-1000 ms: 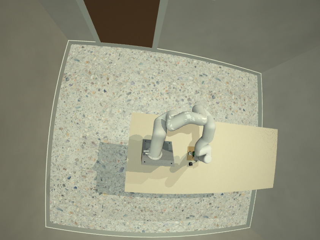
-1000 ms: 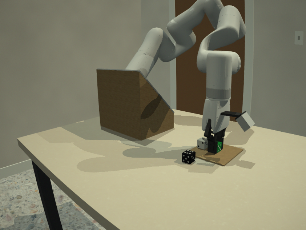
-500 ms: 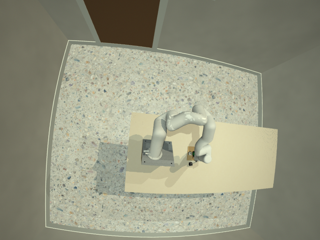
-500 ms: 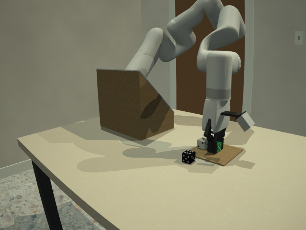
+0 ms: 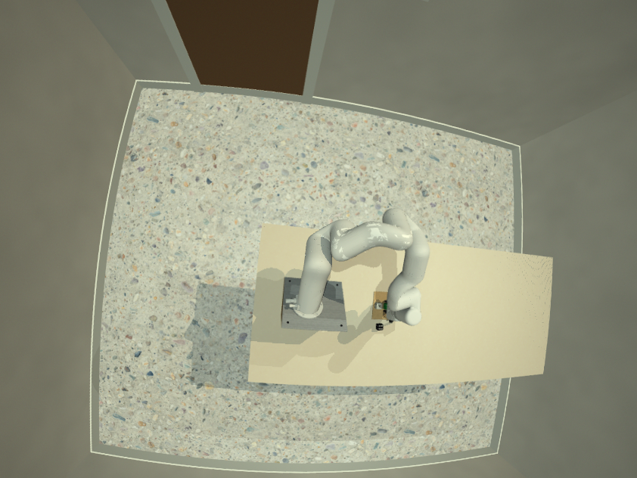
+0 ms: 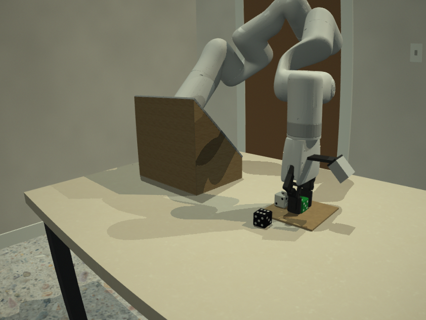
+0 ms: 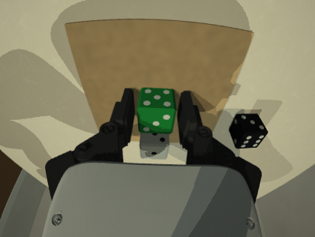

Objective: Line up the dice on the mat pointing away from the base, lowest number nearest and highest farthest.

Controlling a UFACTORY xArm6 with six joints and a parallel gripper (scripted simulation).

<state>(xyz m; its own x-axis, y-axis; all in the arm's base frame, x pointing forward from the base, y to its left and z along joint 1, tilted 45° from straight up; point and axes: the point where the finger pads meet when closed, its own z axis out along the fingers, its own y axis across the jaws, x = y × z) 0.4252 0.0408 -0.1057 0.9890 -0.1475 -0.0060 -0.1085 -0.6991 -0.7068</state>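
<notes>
Right now the green die is 1 cm below my hand. Round my hand: black die (4 cm behind, 10 cm to the right, 1 cm below); white die (5 cm behind, 1 cm to the left, 1 cm below); brown mat (2 cm below).
</notes>
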